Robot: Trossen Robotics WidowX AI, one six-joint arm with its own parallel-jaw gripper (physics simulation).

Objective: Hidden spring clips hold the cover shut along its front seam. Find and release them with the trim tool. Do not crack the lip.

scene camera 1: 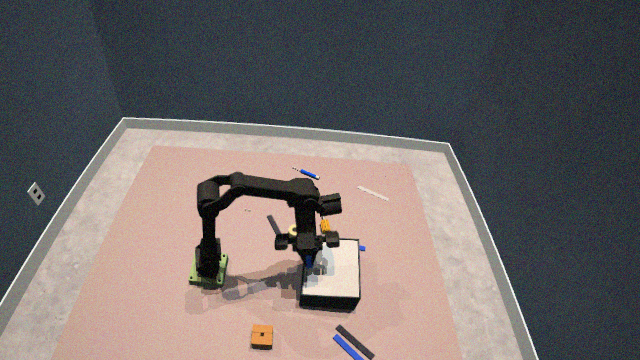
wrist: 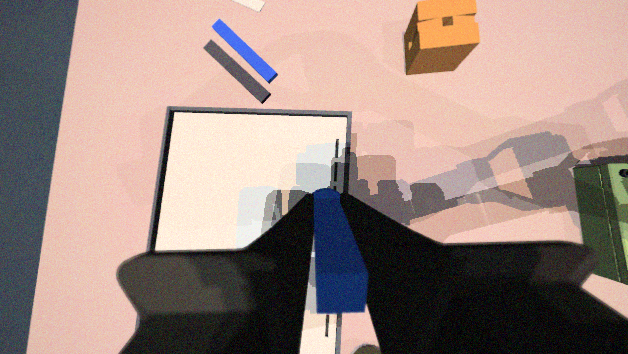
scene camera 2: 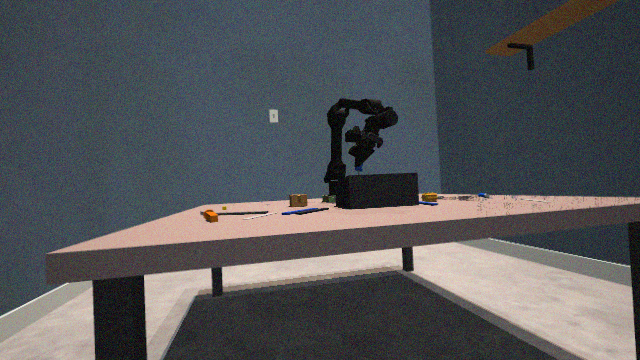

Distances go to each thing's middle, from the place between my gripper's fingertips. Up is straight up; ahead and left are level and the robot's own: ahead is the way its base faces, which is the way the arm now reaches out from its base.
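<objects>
The blue trim tool (wrist: 341, 276) is 10 mm to the left of my hand, and going by their middles it is the nearest to my hand of the things named here. An orange block (wrist: 433, 43) is 120 mm behind my hand, 200 mm to the right of it and 110 mm below it; measured to their middles, that block is the farthest from my hand among these. And the cover (scene camera 1: 335, 272) is 30 mm to the left of my hand, 80 mm ahead of it and 50 mm below it.
</objects>
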